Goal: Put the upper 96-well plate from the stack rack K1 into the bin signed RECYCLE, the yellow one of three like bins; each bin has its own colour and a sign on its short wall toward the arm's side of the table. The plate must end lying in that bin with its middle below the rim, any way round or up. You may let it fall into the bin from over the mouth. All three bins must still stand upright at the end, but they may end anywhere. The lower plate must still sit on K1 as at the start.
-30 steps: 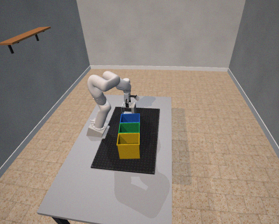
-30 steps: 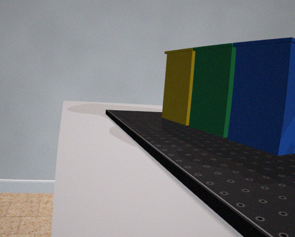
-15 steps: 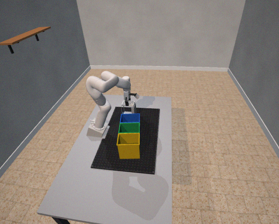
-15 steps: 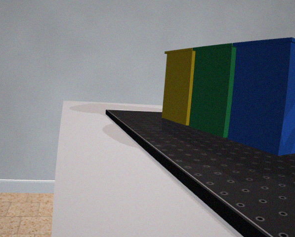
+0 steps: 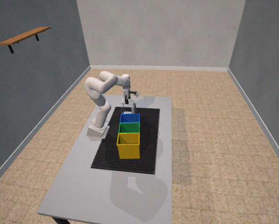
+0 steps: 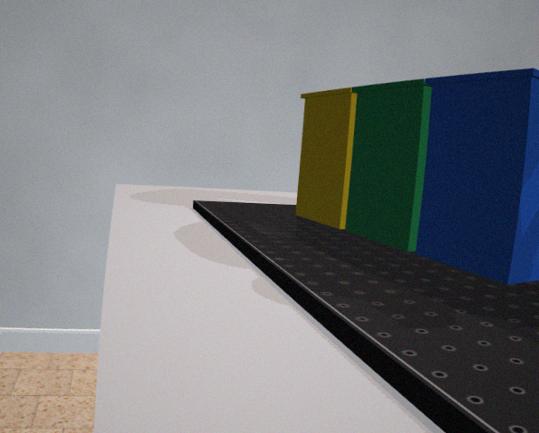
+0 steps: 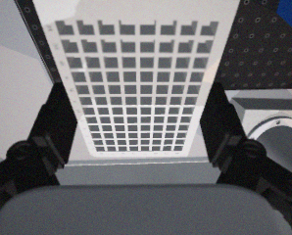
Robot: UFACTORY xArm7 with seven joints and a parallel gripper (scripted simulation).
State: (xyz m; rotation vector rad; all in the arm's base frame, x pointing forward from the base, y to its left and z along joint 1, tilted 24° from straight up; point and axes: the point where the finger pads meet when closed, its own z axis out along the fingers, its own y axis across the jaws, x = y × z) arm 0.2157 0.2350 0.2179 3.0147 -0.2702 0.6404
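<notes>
The yellow bin lies 51 cm to the right of my hand, 12 cm below it and 2 cm ahead of it. Round my hand: plate (1 cm below); then green bin (38 cm to the right, 12 cm below, 2 cm ahead); then blue bin (25 cm to the right, 12 cm below, 3 cm ahead).
</notes>
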